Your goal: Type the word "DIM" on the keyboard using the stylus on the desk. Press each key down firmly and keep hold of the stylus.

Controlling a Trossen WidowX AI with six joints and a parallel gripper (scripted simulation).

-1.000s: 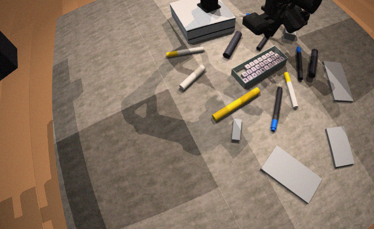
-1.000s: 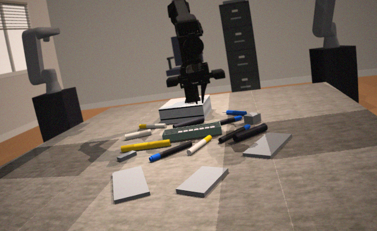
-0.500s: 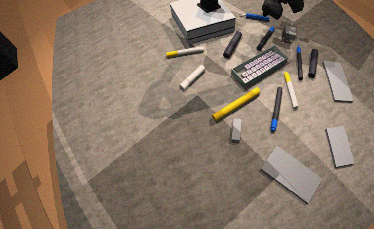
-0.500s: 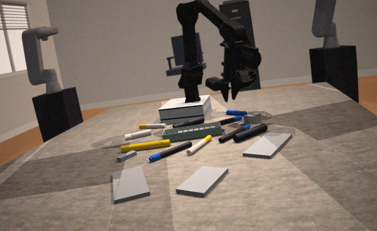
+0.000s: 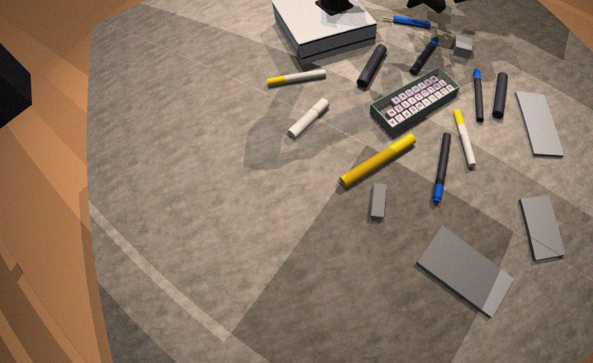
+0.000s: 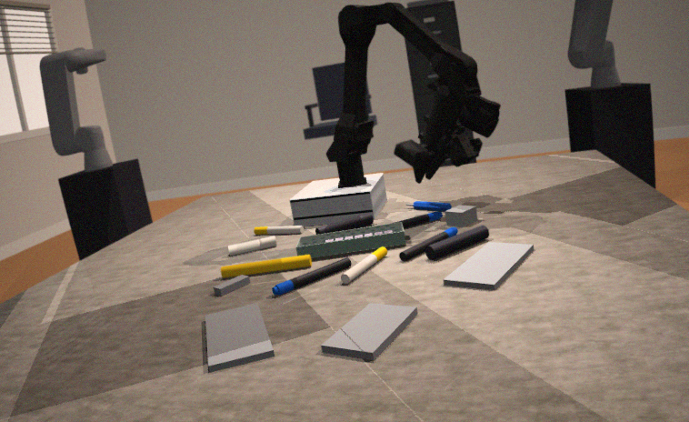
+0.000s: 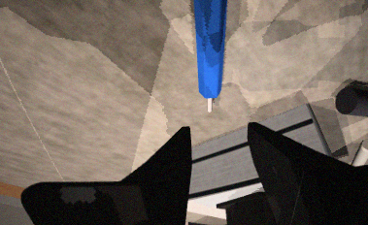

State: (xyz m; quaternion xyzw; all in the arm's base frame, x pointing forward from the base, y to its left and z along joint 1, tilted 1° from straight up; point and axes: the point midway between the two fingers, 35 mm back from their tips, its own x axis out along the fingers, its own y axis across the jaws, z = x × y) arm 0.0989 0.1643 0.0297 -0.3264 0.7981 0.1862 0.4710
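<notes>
The blue stylus is 1 cm behind my gripper tip, 1 cm to the right of it and 6 cm below it. Round my gripper tip: D key: 20 cm ahead, 10 cm to the right, 5 cm below; then yellow cylinder: 26 cm ahead, 31 cm to the right, 5 cm below; then small grey cube: 15 cm ahead, 5 cm to the left, 5 cm below.
</notes>
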